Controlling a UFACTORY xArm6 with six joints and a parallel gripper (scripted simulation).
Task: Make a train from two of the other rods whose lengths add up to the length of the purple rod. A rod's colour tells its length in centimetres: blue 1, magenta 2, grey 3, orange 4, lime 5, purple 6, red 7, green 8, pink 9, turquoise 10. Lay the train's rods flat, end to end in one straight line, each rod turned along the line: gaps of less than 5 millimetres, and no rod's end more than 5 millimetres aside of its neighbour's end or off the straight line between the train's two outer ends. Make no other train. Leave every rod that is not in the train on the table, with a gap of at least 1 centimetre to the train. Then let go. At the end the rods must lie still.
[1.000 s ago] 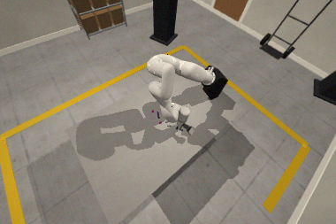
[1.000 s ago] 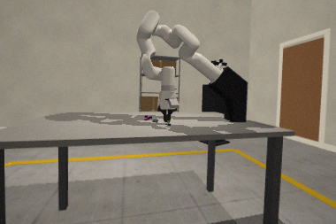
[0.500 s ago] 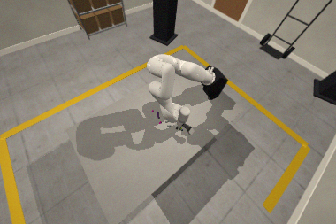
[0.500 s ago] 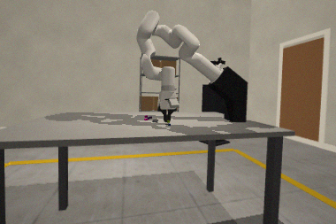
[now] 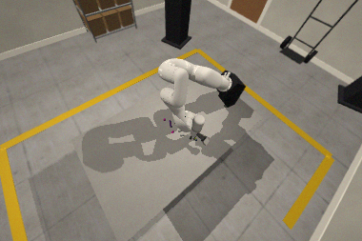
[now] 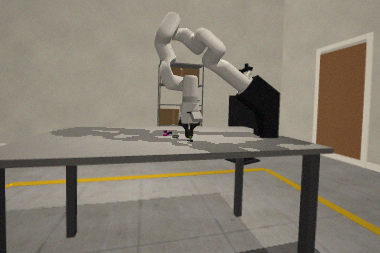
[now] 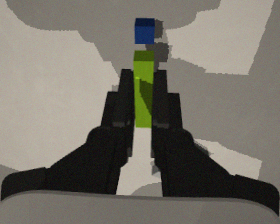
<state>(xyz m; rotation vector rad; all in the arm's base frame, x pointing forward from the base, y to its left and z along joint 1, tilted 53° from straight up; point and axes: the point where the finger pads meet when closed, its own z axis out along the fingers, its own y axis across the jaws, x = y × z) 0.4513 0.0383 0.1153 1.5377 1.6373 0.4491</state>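
Right now my hand is 30 mm to the right of the blue rod and 30 mm above it. Also, from my hand: lime rod: 20 mm below; then purple rod: 220 mm to the right, 30 mm below.
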